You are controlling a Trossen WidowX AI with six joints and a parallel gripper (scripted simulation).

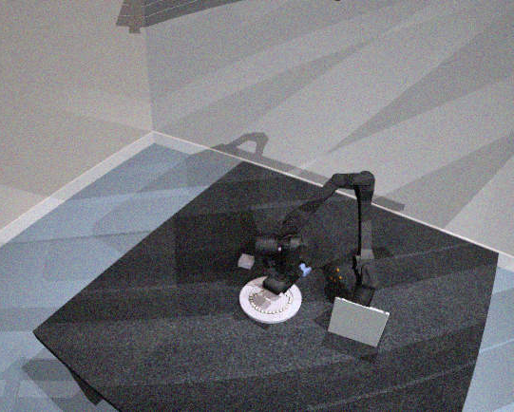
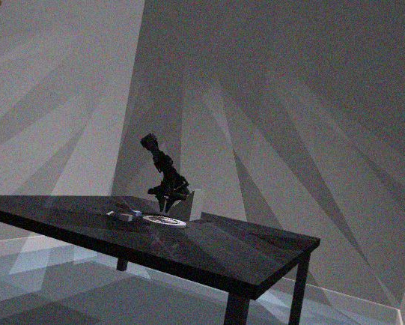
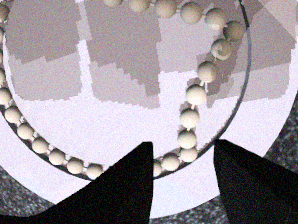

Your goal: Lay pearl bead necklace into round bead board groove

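My gripper tip is 4 cm short of the round white bead board, 3 cm to the right of it and 3 cm above it. The rest, counted from my gripper tip: small white block (20 cm ahead, 6 cm to the right, 3 cm below); small blue cube (2 cm ahead, 14 cm to the right, 3 cm below); thin white stick (15 cm ahead, 19 cm to the right, 4 cm below).
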